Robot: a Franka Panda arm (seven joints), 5 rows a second.
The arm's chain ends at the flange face. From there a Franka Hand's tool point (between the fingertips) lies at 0.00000 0.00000 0.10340 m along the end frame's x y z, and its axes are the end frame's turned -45 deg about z.
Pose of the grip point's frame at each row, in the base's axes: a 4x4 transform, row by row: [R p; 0 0 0 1], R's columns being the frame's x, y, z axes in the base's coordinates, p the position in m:
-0.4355, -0.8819, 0.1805, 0.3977; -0.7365, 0.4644, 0.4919, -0.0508; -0.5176, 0.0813, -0.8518, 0.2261; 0, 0, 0, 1
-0.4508, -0.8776, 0.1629, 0.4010; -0.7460, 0.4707, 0.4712, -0.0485; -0.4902, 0.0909, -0.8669, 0.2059; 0, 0, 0, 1
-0.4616, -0.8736, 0.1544, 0.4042; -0.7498, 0.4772, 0.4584, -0.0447; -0.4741, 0.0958, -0.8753, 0.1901; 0, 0, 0, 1
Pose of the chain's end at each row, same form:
-0.9315, -0.3157, 0.1805, 0.3790; -0.1924, 0.8492, 0.4919, -0.1017; -0.3085, 0.4235, -0.8518, 0.3142; 0, 0, 0, 1
-0.9393, -0.3018, 0.1629, 0.3842; -0.1947, 0.8603, 0.4712, -0.0972; -0.2823, 0.4109, -0.8669, 0.2955; 0, 0, 0, 1
-0.9441, -0.2913, 0.1544, 0.3882; -0.1928, 0.8676, 0.4584, -0.0921; -0.2675, 0.4030, -0.8753, 0.2806; 0, 0, 0, 1

